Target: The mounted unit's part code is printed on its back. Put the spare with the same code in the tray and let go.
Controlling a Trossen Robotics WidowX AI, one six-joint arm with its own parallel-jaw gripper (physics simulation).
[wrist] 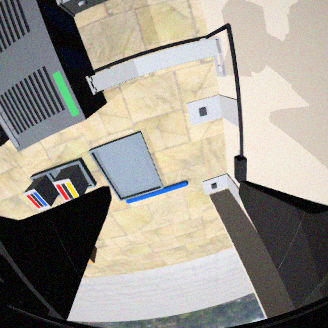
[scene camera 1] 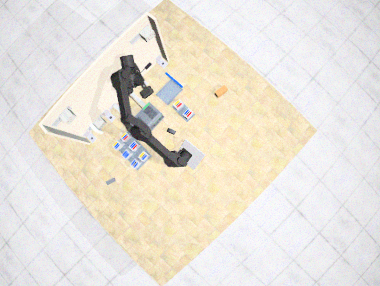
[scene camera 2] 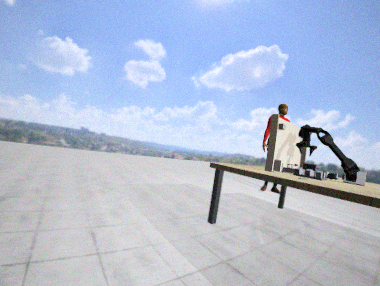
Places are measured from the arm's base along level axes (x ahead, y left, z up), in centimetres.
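Where they show: gripper, fingertip midpoint: point(wrist: 175, 190) point(scene camera 1: 144, 82) point(scene camera 2: 305, 155); arm's base at its link origin: point(scene camera 1: 185, 154) point(scene camera 2: 351, 178).
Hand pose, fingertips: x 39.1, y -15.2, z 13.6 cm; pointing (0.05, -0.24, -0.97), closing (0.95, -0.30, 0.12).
Note:
Each offset is from my fingertips to the centre of the thing. "spot": to the spot under its first point.
A grey vented unit {spot: dx -12.2, dy +11.5, dz -7.6 cm} point(scene camera 1: 150, 116) point(wrist: 37, 95) with a green strip stands on the table; its back and any code are hidden. The blue-grey tray {dx -8.2, dy -6.8, dz -17.0 cm} point(scene camera 1: 169, 93) point(wrist: 127, 167) lies flat, with a blue bar {dx -5.4, dy -14.1, dz -16.9 cm} point(wrist: 157, 192) along one side. Beside it, a small rack {spot: dx -15.6, dy -4.6, dz -16.9 cm} point(wrist: 89, 174) holds two spares, one {dx -25.8, dy -3.0, dz -14.4 cm} point(wrist: 37, 199) with red and blue stripes, one {dx -18.2, dy -3.7, dz -14.4 cm} point(wrist: 66, 189) with red and yellow. Several striped spares stand in another rack {spot: dx -16.0, dy +33.3, dz -15.2 cm} point(scene camera 1: 135, 154). My gripper point(scene camera 1: 141, 86) point(scene camera 2: 309, 149) point(wrist: 175, 190) is open and empty, above the table near the wall panel.
The upright wall panel point(scene camera 1: 90, 82) point(scene camera 2: 285, 145) point(wrist: 300, 75) stands close by the gripper. A black cable {spot: dx +11.0, dy +0.7, dz -10.2 cm} point(wrist: 239, 100) ends in a plug {spot: dx +9.8, dy -10.4, dz -9.8 cm} point(scene camera 1: 148, 65) point(wrist: 240, 169) near one finger. A pale bracket {spot: dx +2.8, dy +8.1, dz -13.4 cm} point(wrist: 155, 62) spans beside the unit. An orange block {dx -31.7, dy -25.0, dz -15.0 cm} point(scene camera 1: 221, 91) lies apart. A person point(scene camera 2: 283, 109) stands behind the panel.

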